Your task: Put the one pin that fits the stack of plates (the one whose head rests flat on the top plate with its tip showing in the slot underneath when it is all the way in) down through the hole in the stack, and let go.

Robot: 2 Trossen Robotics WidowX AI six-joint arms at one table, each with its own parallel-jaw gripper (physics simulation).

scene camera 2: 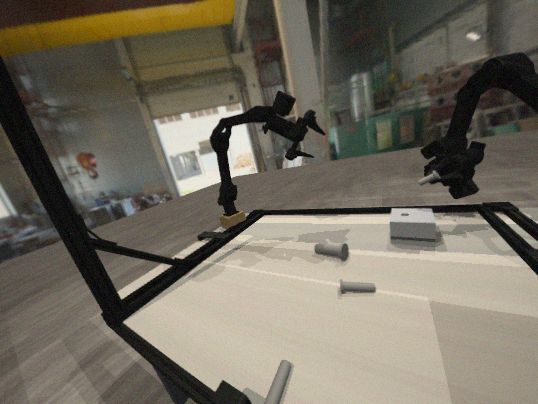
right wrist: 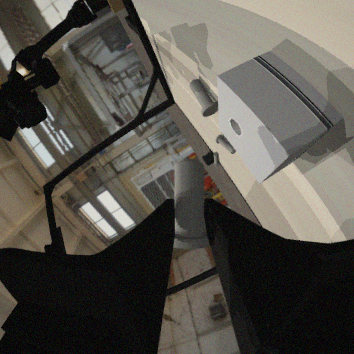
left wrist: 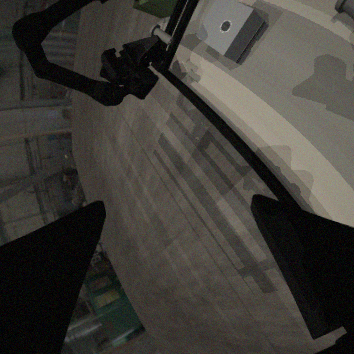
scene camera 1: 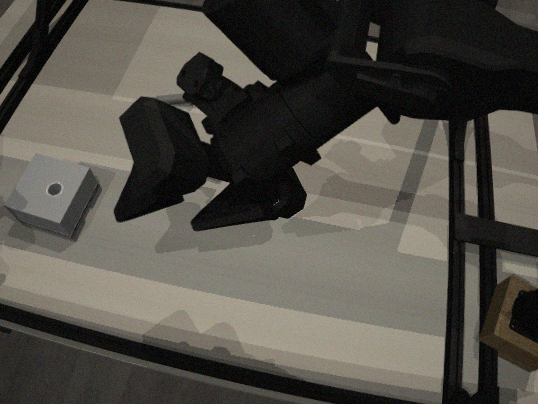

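Note:
The grey stack of plates [scene camera 1: 60,204] [scene camera 2: 413,227] [left wrist: 218,41] [right wrist: 272,112] stands on the table with a round hole in its top. My right gripper [scene camera 2: 440,176] [right wrist: 188,205] is shut on a grey pin [scene camera 2: 428,178] [left wrist: 161,33] [right wrist: 189,200], whose head end is towards the palm and whose shank points away, apart from the stack. My left gripper [scene camera 1: 156,223] [scene camera 2: 318,145] [left wrist: 178,205] is open and empty, raised above table height. A thick pin [scene camera 2: 330,251] [right wrist: 202,97] and a thinner pin [scene camera 2: 358,287] [right wrist: 226,144] lie on the table.
A grey rod [scene camera 2: 280,381] slants up at the bottom of scene camera 2. Part of another grey rod [scene camera 1: 172,99] shows behind the left gripper in scene camera 1. A black frame [scene camera 1: 200,372] [scene camera 2: 350,210] edges the table. A wooden block [scene camera 1: 502,320] [scene camera 2: 233,220] is at the left arm's base.

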